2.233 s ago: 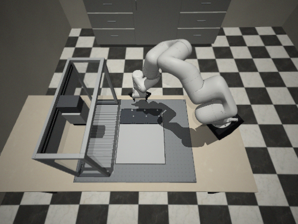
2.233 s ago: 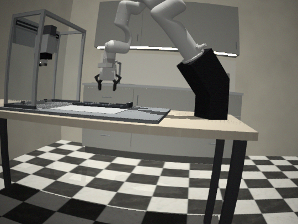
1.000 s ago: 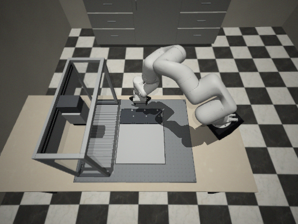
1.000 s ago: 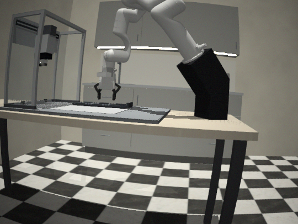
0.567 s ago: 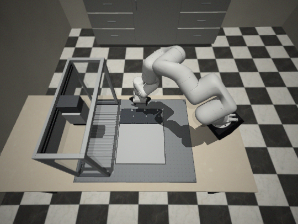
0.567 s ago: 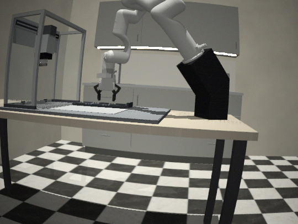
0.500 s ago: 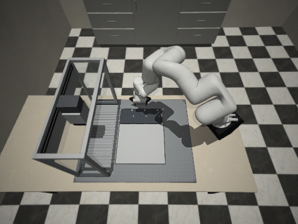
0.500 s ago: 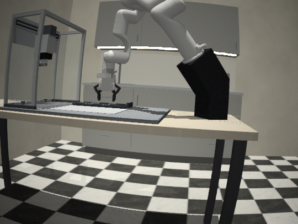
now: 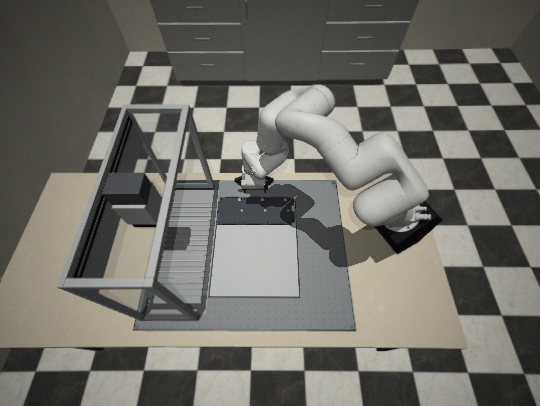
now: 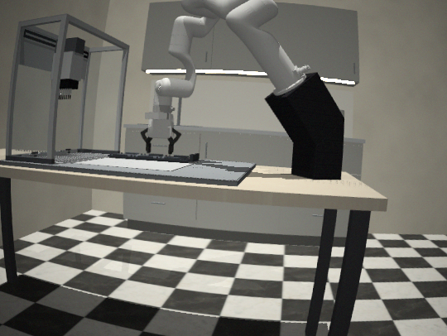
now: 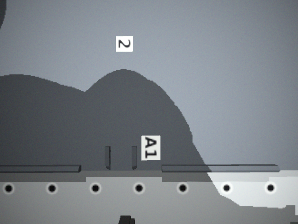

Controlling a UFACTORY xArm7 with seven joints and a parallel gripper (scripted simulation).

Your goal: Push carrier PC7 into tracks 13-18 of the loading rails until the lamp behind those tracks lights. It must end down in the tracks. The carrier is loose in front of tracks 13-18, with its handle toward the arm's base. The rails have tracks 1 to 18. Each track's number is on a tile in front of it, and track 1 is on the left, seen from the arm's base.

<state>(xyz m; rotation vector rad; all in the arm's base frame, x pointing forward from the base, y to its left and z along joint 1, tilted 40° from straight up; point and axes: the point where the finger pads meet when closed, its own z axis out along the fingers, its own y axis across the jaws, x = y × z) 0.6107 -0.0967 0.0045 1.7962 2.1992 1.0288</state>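
Right now my hand is 10 cm to the right of the carrier PC7, 4 cm past it and 1 cm above it. Round my hand: pipette head: 36 cm to the left, 32 cm above, 23 cm ahead.
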